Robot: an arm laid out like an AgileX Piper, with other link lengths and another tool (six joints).
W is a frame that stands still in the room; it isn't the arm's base.
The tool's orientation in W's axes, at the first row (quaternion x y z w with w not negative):
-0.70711 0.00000 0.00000 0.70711
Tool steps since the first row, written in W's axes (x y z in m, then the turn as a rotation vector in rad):
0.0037 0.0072 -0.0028 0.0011 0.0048 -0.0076
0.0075 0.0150 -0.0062 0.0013 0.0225 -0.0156
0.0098 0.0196 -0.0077 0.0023 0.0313 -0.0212
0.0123 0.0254 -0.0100 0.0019 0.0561 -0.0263
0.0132 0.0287 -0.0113 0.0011 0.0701 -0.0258
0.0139 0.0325 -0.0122 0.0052 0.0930 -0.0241
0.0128 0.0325 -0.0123 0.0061 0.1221 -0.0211
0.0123 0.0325 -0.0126 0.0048 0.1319 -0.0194
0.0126 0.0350 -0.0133 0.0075 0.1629 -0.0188
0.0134 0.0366 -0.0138 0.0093 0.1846 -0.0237
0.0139 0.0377 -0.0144 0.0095 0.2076 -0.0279
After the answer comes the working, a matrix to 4 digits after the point.
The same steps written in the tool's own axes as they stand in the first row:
0.0037 0.0028 0.0072 0.0011 0.0076 0.0048
0.0075 0.0062 0.0150 0.0013 0.0156 0.0225
0.0098 0.0077 0.0196 0.0023 0.0212 0.0313
0.0123 0.0100 0.0254 0.0019 0.0263 0.0561
0.0132 0.0113 0.0287 0.0011 0.0258 0.0701
0.0139 0.0122 0.0325 0.0052 0.0241 0.0930
0.0128 0.0123 0.0325 0.0061 0.0211 0.1221
0.0123 0.0126 0.0325 0.0048 0.0194 0.1319
0.0126 0.0133 0.0350 0.0075 0.0188 0.1629
0.0134 0.0138 0.0366 0.0093 0.0237 0.1846
0.0139 0.0144 0.0377 0.0095 0.0279 0.2076

The tool's axes in the first row as the columns of a matrix, in W's axes (rounded; the answer above uses it unrounded):
1.0000 0.0000 0.0000
0.0000 0.0000 1.0000
0.0000 -1.0000 0.0000

